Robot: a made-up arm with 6 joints. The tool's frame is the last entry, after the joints.
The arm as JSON. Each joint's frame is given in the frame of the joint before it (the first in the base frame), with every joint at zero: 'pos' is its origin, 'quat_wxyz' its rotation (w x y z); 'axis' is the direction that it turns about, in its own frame. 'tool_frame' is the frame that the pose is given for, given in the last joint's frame.
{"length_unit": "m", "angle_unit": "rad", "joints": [
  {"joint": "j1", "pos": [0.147, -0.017, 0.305], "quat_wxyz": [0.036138, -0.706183, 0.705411, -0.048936], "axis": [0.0, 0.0, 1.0]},
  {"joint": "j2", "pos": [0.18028, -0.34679, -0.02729], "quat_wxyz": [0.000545, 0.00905, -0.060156, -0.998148], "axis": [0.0, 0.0, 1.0]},
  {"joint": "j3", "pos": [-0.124, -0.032, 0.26], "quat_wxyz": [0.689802, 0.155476, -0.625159, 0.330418], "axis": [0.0, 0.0, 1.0]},
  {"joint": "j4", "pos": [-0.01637, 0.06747, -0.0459], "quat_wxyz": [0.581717, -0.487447, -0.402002, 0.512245], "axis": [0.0, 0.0, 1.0]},
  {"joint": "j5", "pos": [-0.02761, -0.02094, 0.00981], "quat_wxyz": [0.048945, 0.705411, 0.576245, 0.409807], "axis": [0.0, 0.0, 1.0]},
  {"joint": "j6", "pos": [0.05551, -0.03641, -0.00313], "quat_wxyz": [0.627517, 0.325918, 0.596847, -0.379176], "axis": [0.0, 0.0, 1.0]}
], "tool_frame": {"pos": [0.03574, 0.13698, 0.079], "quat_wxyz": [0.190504, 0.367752, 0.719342, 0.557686]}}
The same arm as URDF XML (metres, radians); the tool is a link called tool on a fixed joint. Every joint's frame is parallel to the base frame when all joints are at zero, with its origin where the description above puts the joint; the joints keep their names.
<robot name="arm">
<joint name="j1" type="continuous"><parent link="base_link"/><child link="link1"/><origin xyz="0.147 -0.017 0.305" rpy="0 0 0"/><axis xyz="0.1201 -0.018 -0.992599"/></joint>
<joint name="j2" type="continuous"><parent link="link1"/><child link="link2"/><origin xyz="0.341 -0.179 0.072" rpy="0 0 0"/><axis xyz="0 0 -1"/></joint>
<joint name="j3" type="continuous"><parent link="link2"/><child link="link3"/><origin xyz="-0.032 -0.124 -0.26" rpy="0 0 0"/><axis xyz="-0.627623 -0.759728 -0.170006"/></joint>
<joint name="j4" type="continuous"><parent link="link3"/><child link="link4"/><origin xyz="0.074 -0.009 0.037" rpy="0 0 0"/><axis xyz="-0.265506 -0.254105 0.93002"/></joint>
<joint name="j5" type="continuous"><parent link="link4"/><child link="link5"/><origin xyz="-0.036 -0.001 0" rpy="0 0 0"/><axis xyz="0.89883 0.075103 -0.431815"/></joint>
<joint name="j6" type="continuous"><parent link="link5"/><child link="link6"/><origin xyz="0.006 0.059 0.03" rpy="0 0 0"/><axis xyz="0 1 0"/></joint>
<joint name="tool_joint" type="fixed"><parent link="link6"/><child link="tool"/><origin xyz="0.021 0.079 0.14" rpy="0.2491 -0.4373 0.1508"/></joint>
<link name="base_link"/>
<link name="link1"/>
<link name="link2"/>
<link name="link3"/>
<link name="link4"/>
<link name="link5"/>
<link name="link6"/>
<link name="tool"/>
</robot>

